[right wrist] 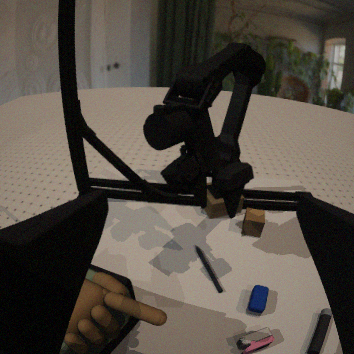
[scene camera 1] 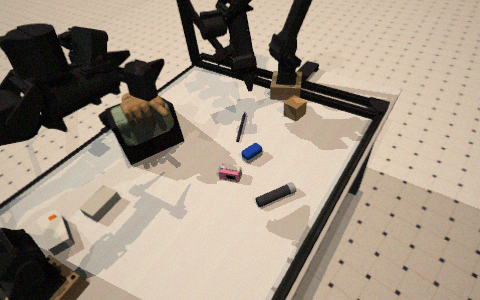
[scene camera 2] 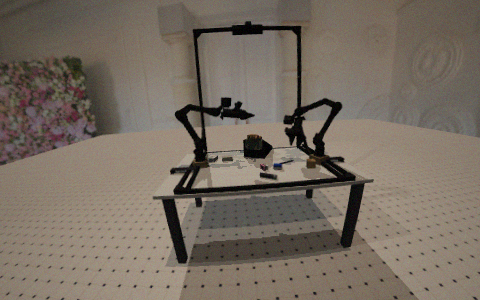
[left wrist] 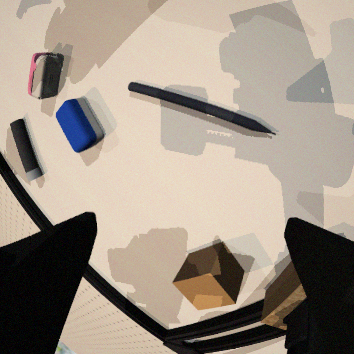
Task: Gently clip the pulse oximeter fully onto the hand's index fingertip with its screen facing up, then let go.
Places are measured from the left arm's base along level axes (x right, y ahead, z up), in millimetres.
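Pixels of known places: left gripper, fingertip midpoint: (right wrist: 216, 212) (scene camera 1: 250, 87) (scene camera 2: 294, 146) (left wrist: 194, 226); right gripper, fingertip midpoint: (right wrist: 207, 203) (scene camera 1: 146, 56) (scene camera 2: 253, 115); left arm's base, link origin: (scene camera 1: 286, 79) (scene camera 2: 319, 155); right arm's base, link origin: (scene camera 1: 42, 287) (scene camera 2: 200, 160).
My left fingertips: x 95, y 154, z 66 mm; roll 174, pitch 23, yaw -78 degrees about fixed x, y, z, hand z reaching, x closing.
Note:
Ahead of a thing's pixels: the offset from my left fingertips to its top centre.
The pulse oximeter {dx +19, dy +245, dz -84 mm} (scene camera 1: 230, 174) (left wrist: 46, 75) (right wrist: 257, 344), pink and grey, lies on the table; a dark window shows on its pink side face in scene camera 1. The hand (scene camera 1: 142, 107) (right wrist: 87, 312) rests on a green pad on a black block; its index finger (right wrist: 137, 309) points out past the block, bare. My right gripper (scene camera 2: 252, 115) is open and empty, above the hand; its finger hides part of the hand in the right wrist view. My left gripper (left wrist: 194, 226) is open and empty, raised above the table near the wooden cube, away from the oximeter.
A blue block {dx -27, dy +168, dz -84 mm} (scene camera 1: 251, 151) (left wrist: 77, 125) lies beside the oximeter. A dark pen {dx +28, dy +44, dz -107 mm} (scene camera 1: 241, 126) (left wrist: 200, 107), a dark tube {dx -108, dy +299, dz -89 mm} (scene camera 1: 276, 195) and a wooden cube {dx -133, dy -29, dz -66 mm} (scene camera 1: 295, 108) (left wrist: 210, 275) lie nearby. A grey box {dx +330, dy +382, dz -86 mm} (scene camera 1: 101, 202) and a white box {dx +397, dy +471, dz -88 mm} (scene camera 1: 60, 234) stand at the left.

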